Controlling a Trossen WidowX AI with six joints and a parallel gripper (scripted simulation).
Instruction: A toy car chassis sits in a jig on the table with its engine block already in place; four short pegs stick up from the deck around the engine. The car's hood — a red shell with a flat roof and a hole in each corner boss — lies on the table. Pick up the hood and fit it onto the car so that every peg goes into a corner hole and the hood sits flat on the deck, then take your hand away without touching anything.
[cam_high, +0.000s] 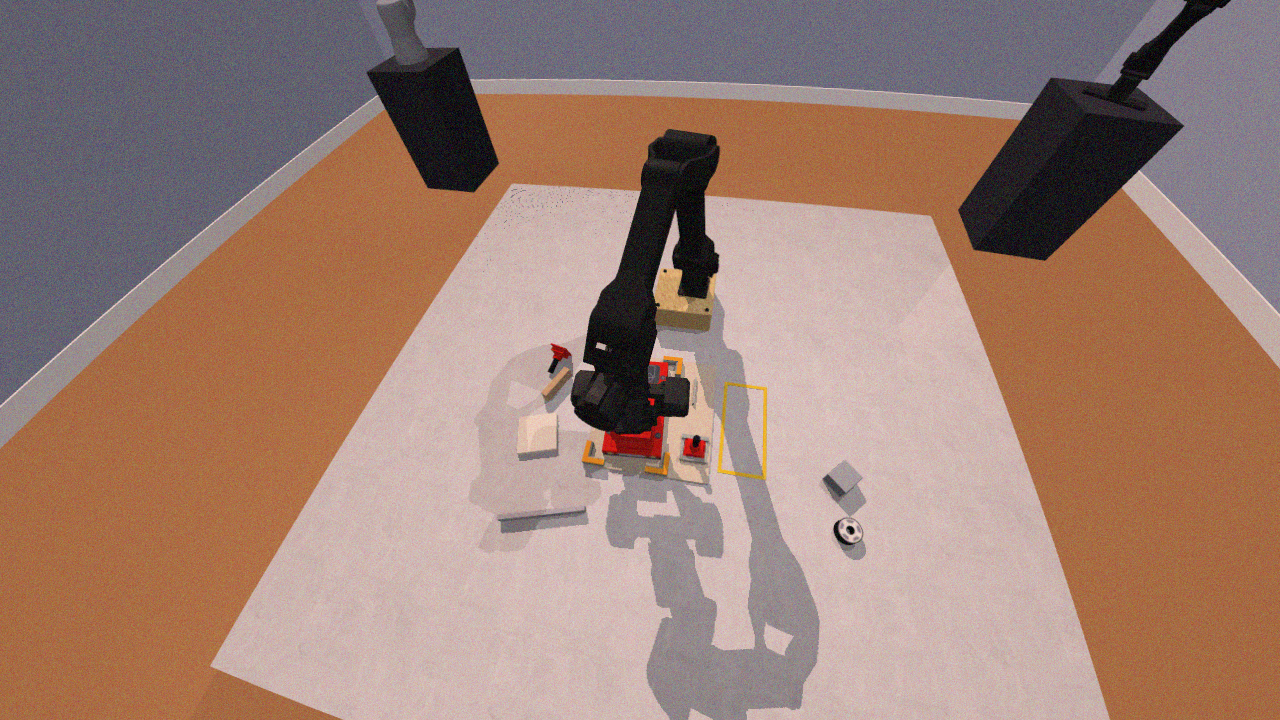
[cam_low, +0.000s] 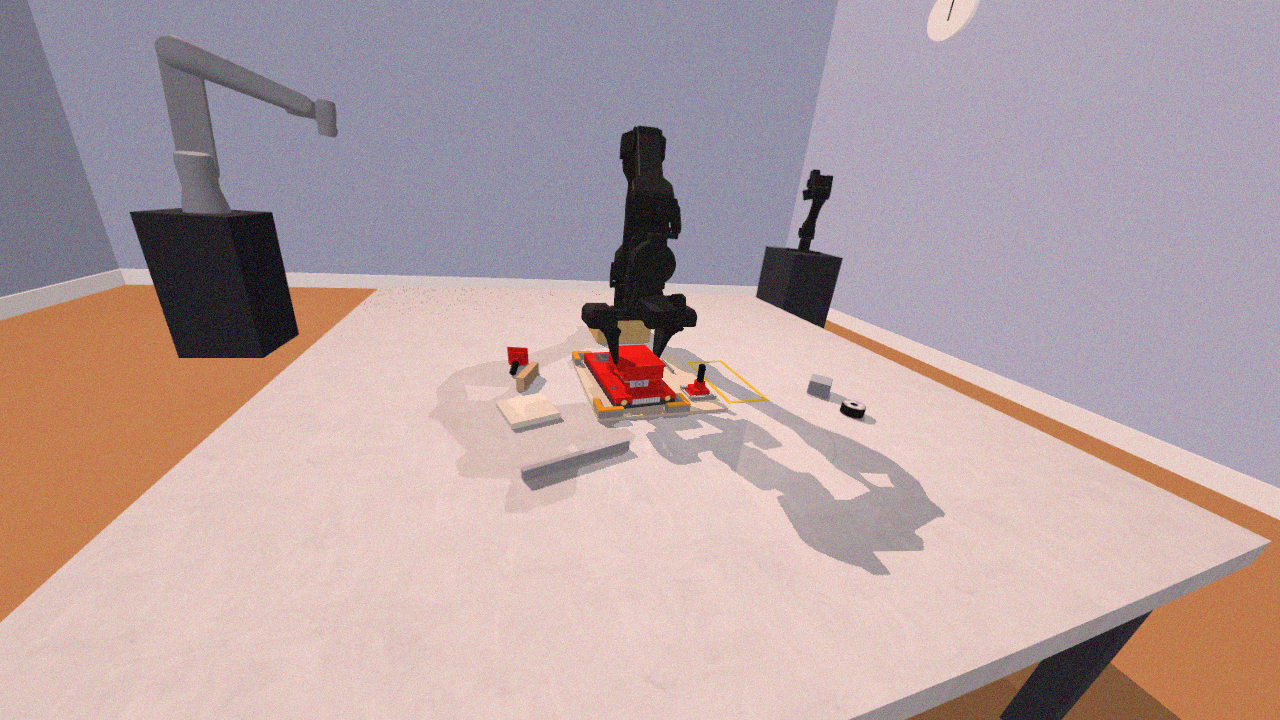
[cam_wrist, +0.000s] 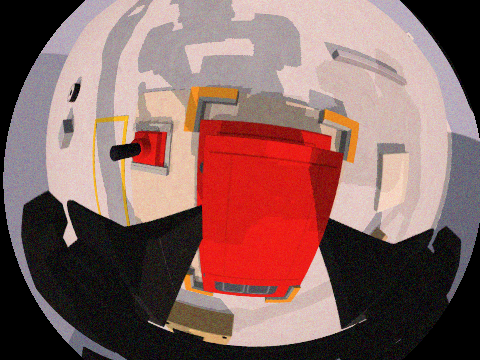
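My gripper tip is 10 mm below the red hood. Round my gripper tip: tan tile: 180 mm to the right, 60 mm ahead, 50 mm below; wooden block: 180 mm to the right, 50 mm below, 50 mm behind; grey engine block: 30 mm below, 10 mm to the left.
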